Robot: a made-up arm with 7 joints.
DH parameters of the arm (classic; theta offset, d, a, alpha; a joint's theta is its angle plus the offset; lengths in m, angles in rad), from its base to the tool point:
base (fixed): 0 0 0 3.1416
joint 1: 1.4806 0 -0.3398 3.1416
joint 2: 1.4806 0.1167 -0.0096 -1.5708
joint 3: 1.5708 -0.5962 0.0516 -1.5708
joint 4: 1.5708 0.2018 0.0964 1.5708
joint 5: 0 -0.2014 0.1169 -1.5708
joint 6: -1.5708 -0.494 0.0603 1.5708
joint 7: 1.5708 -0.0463 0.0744 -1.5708
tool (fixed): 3.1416 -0.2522 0 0
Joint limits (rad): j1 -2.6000..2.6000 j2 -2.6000..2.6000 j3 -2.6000..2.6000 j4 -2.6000..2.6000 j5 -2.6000..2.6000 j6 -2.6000..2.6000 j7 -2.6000..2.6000
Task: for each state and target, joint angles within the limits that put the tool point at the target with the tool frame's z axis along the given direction. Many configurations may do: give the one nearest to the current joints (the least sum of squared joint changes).
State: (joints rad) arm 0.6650 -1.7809 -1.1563 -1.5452 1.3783 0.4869 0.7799
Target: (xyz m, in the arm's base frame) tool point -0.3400 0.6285 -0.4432 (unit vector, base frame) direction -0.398 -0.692 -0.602
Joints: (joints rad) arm 0.5461 -1.6493 -0.8124 -1.9974 1.5611 0.2900 1.2132
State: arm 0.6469 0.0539 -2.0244 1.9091 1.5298 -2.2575 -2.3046
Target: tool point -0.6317 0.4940 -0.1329 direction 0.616 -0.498 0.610
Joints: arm 0.5410 -0.1114 -1.6997 1.7283 1.2441 -1.7214 -2.4344
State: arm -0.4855 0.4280 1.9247 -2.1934 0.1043 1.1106 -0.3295
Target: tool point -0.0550 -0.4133 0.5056 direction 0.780 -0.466 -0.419
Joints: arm -0.5993 0.4164 2.1805 -1.6718 0.6026 0.4931 0.0818
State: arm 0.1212 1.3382 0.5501 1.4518 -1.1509 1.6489 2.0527
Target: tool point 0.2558 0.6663 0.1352 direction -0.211 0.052 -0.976
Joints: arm -0.0671 1.9642 1.0885 1.1039 -0.3683 1.5247 1.5624
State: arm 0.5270 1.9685 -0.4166 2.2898 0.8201 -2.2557 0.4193
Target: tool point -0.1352 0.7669 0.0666 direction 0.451 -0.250 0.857
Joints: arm -0.1123 2.5331 -0.4380 1.9489 0.1860 -1.9426 0.0697
